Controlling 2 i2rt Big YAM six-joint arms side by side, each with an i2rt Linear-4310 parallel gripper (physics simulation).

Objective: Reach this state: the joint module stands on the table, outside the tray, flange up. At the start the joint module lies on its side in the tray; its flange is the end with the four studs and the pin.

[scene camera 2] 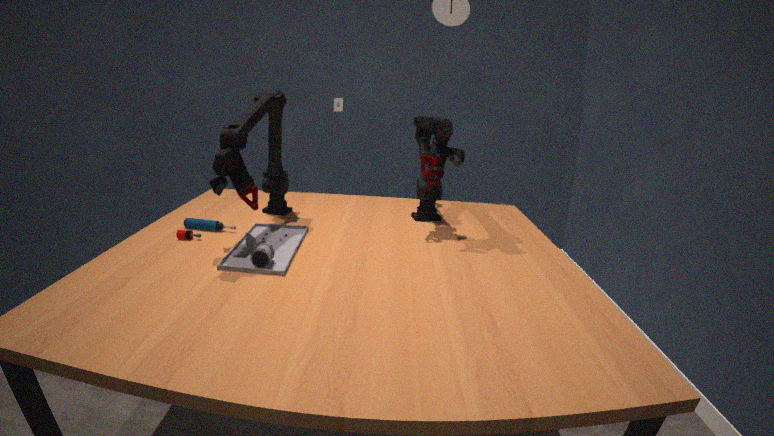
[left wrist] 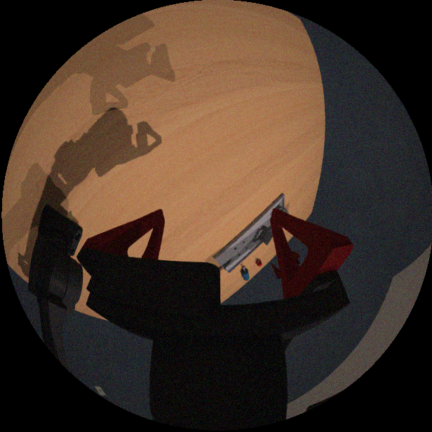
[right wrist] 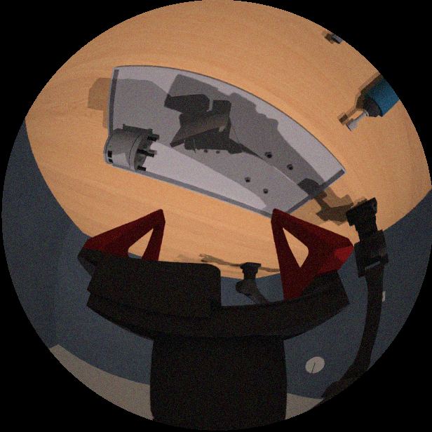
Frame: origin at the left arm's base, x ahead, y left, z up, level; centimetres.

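Seen in the pictures: left gripper, fingertip midpoint: (scene camera 2: 426,182); right gripper, fingertip midpoint: (scene camera 2: 255,207); left arm's base, origin of the base link: (scene camera 2: 426,218); right arm's base, origin of the base link: (scene camera 2: 277,211).
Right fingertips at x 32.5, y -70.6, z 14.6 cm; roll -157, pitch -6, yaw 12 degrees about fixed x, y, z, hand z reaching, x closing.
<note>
Pixels of each thing's top centre, then the offset from my right fingertips to it. "spot": a spot on its surface instead.
- joint module, middle of its top: (scene camera 2: 262,245) dx +14.7, dy +3.7, dz -7.8 cm
- tray, middle of its top: (scene camera 2: 267,243) dx +0.0, dy +3.7, dz -13.0 cm
- blue screwdriver-like tool, surface spot: (scene camera 2: 203,224) spot: dx -17.6, dy -24.0, dz -11.8 cm
The joint module (scene camera 2: 262,255) (right wrist: 125,149), a light grey cylinder, lies on its side in a corner of the tray (scene camera 2: 252,270) (right wrist: 200,190). In the right wrist view its studs and pin point right, toward the tray's middle; its dark other end faces scene camera 2. My right gripper (scene camera 2: 251,198) (right wrist: 217,214) is open and empty, above and behind the tray in scene camera 2. My left gripper (scene camera 2: 431,172) (left wrist: 217,214) is open and empty, high above the table at the right, far from the tray. In the left wrist view the module is partly hidden behind a red finger.
A grey angled bracket (scene camera 2: 248,244) (right wrist: 202,127) stands in the tray beside the module. A blue screwdriver-like tool (scene camera 2: 203,224) (left wrist: 245,273) (right wrist: 382,97) and a shorter red one (scene camera 2: 184,235) (left wrist: 258,262) lie on the table left of the tray in scene camera 2.
</note>
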